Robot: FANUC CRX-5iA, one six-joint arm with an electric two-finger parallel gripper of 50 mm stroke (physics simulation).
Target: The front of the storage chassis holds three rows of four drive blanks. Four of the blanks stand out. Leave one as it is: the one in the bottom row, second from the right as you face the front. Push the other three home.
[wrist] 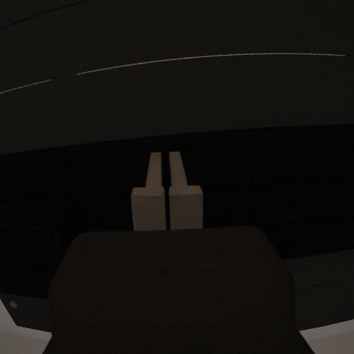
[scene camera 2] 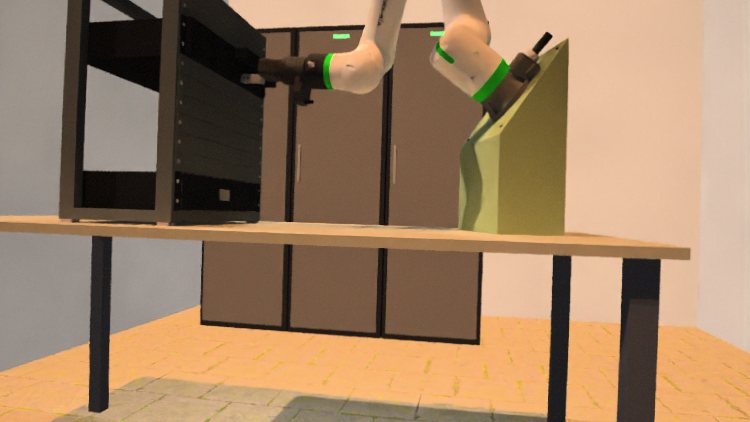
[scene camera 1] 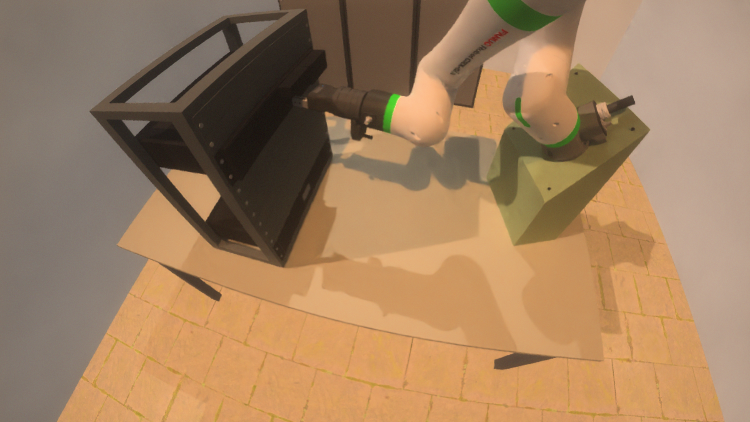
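A rack [scene camera 2: 210, 125] is visible to me, also at [wrist: 259, 133] and [scene camera 1: 236, 123].
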